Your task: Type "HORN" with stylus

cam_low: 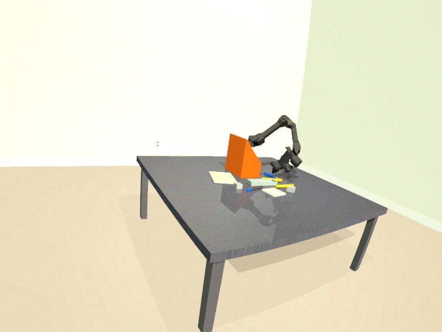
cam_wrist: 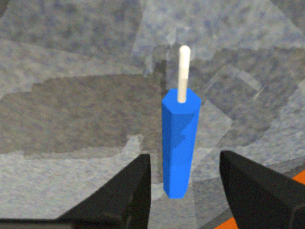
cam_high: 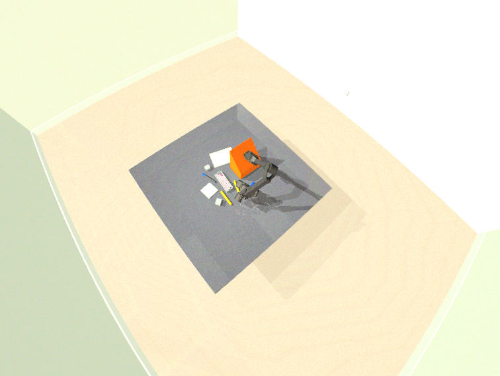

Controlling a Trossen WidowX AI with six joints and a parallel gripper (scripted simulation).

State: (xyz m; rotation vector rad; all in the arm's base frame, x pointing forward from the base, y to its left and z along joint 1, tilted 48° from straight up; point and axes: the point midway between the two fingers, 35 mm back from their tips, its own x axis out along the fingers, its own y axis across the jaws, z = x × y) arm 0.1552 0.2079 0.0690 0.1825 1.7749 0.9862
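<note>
My gripper tip is 2 cm above the stylus. From my gripper tip the other things lie so: paper sheet: 3 cm behind, 39 cm to the right, 3 cm below; then white pad: 26 cm ahead, 21 cm to the right, 3 cm below; then blue-tipped pen: 20 cm ahead, 33 cm to the right, 2 cm below.
</note>
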